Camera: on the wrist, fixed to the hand. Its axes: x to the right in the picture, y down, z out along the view.
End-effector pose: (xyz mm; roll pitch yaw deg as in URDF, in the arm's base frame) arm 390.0 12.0 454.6 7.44 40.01 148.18
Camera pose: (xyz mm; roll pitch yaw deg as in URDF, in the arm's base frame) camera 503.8 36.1 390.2 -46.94 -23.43 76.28
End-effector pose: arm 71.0 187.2 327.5 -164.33 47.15 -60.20
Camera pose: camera 161.0 160.6 421.7 -134.27 12.48 46.94
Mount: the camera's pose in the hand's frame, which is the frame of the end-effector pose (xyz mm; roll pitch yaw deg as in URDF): -22.9 -93.2 -92.0 -2.12 -36.63 -92.66
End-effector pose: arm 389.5 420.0 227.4 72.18 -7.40 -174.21
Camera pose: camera 403.1 362.0 108.5 3.86 35.49 98.45
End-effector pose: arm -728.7 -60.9 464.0 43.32 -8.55 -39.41
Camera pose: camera -734.1 -62.5 331.2 4.65 6.90 -130.54
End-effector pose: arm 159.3 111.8 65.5 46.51 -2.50 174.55
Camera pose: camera 176.1 107.6 -66.3 -1.54 9.93 82.82
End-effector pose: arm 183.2 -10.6 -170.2 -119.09 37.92 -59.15
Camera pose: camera 183.6 -79.7 -56.6 -143.78 -20.28 17.11
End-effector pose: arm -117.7 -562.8 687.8 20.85 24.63 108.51
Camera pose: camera -43.8 -612.4 589.0 -28.68 -15.25 23.24
